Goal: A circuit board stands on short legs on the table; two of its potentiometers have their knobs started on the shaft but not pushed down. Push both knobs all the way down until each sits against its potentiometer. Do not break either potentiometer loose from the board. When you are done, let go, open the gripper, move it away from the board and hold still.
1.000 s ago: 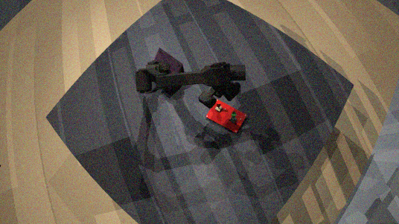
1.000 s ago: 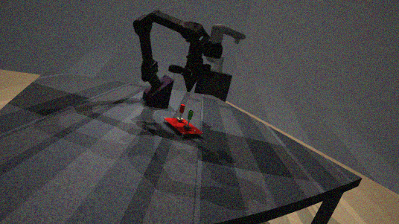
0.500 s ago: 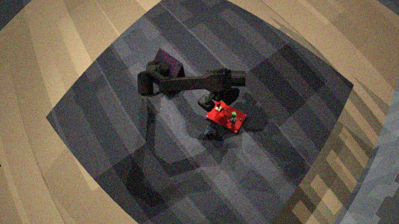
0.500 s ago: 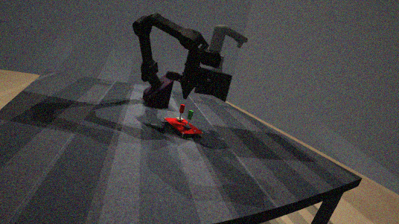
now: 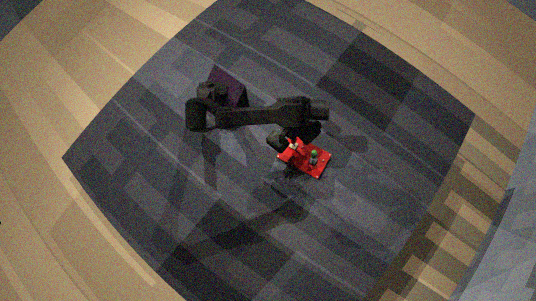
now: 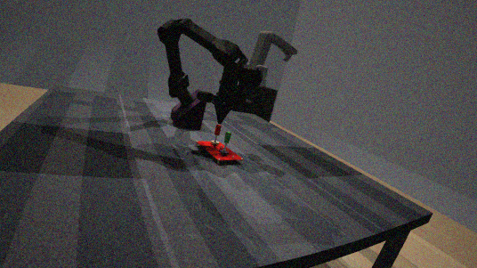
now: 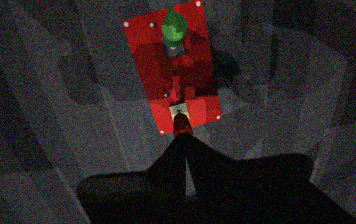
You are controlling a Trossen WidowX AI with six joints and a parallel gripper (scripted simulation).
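Now: the red knob 2 cm below my gripper tip. From my gripper tip the other things lie so: green knob 9 cm ahead, 1 cm to the right, 2 cm below.
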